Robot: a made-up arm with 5 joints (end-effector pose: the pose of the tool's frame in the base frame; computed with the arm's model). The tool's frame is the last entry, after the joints. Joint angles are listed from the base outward.
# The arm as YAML. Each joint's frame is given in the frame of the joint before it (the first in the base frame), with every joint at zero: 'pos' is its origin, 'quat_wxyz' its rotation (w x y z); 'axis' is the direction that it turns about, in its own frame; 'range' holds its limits. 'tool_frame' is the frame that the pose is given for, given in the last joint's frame.
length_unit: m
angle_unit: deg
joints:
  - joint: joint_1
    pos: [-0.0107, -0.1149, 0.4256]
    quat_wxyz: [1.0, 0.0, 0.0, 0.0]
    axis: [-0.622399, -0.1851, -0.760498]
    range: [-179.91, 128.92]
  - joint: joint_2
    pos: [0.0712, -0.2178, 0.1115]
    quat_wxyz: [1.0, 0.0, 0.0, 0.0]
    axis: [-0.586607, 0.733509, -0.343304]
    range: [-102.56, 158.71]
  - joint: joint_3
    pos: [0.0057, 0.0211, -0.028]
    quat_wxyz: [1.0, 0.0, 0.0, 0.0]
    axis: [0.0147, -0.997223, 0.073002]
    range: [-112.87, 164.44]
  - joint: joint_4
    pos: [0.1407, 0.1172, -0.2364]
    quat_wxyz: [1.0, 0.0, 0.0, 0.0]
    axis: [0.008, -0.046, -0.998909]
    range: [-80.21, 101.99]
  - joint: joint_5
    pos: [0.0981, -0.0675, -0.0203]
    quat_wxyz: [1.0, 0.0, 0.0, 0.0]
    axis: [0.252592, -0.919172, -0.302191]
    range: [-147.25, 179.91]
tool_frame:
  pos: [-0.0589, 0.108, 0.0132]
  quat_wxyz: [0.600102, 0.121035, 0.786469, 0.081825]
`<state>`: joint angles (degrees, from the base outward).
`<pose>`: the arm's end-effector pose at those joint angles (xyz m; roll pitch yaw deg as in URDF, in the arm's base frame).
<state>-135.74 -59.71 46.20 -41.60 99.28</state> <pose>0.3198 -0.0943 0.6875 -146.20 -14.81 -53.72</pose>
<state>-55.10 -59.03 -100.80 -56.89 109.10</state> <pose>-0.1673 -0.1549 0.3996 83.09 -44.83 146.75</pose>
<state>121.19 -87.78 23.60 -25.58 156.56</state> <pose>0.2414 0.1690 0.6417 -70.25 9.92 113.43</pose>
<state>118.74 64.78 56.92 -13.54 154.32</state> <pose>-0.2473 -0.3215 0.6855 -88.66 -27.65 -6.31</pose>
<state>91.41 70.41 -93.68 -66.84 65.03</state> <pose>-0.0427 0.0184 0.2969 140.41 48.25 -10.19</pose>
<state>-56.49 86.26 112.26 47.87 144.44</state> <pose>0.3179 0.0592 0.3704 134.33 -73.14 -71.01</pose>
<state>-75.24 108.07 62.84 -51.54 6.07</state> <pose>0.1506 -0.0993 0.0276 157.22 51.44 -92.05</pose>
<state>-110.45 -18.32 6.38 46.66 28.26</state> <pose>0.0174 0.2081 0.5530 105.57 -18.43 126.03</pose>
